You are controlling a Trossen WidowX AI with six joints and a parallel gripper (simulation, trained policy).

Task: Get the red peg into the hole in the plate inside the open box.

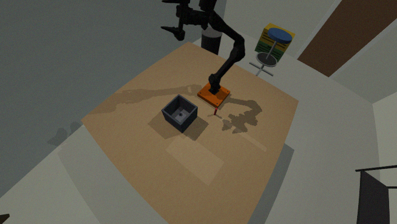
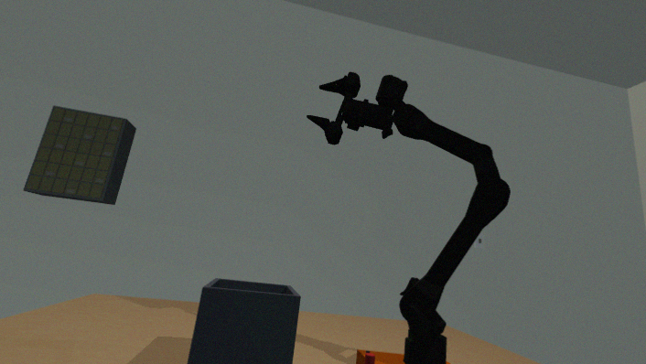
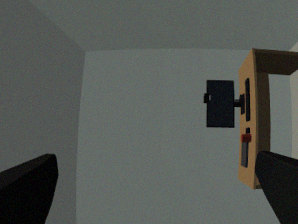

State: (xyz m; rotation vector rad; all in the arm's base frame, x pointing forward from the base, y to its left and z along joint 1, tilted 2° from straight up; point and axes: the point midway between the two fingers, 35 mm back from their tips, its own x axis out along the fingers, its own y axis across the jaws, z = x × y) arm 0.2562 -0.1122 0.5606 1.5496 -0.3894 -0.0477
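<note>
Right now the red peg is 130 mm behind my gripper tip, 270 mm to the left of it and 560 mm below it. The rest, counted from my gripper tip: grey plate 60 mm ahead, 120 mm to the left, 560 mm below.
</note>
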